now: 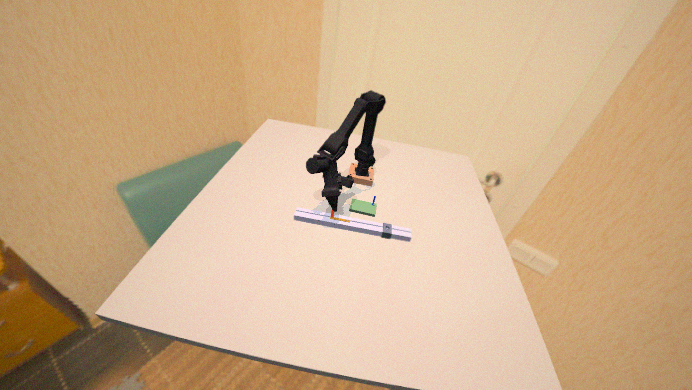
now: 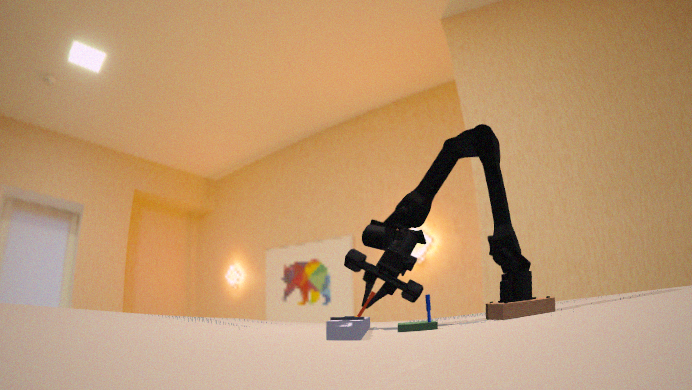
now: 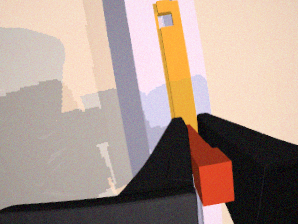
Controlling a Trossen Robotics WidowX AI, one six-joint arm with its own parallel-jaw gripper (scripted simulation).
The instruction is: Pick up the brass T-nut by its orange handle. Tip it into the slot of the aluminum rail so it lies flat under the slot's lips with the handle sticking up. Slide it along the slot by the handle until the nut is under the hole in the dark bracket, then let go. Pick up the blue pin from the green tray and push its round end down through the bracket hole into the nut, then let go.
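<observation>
A brass T-nut is held in my gripper, which I find at (image 2: 364, 307); the same gripper (image 1: 335, 211) appears in image 1, and image 3 shows my gripper (image 3: 189, 125) too. There is also an aluminum rail (image 1: 384, 230), and I can see the rail (image 2: 348, 328) in another view, with image 3 showing the rail (image 3: 138, 71) as well.
</observation>
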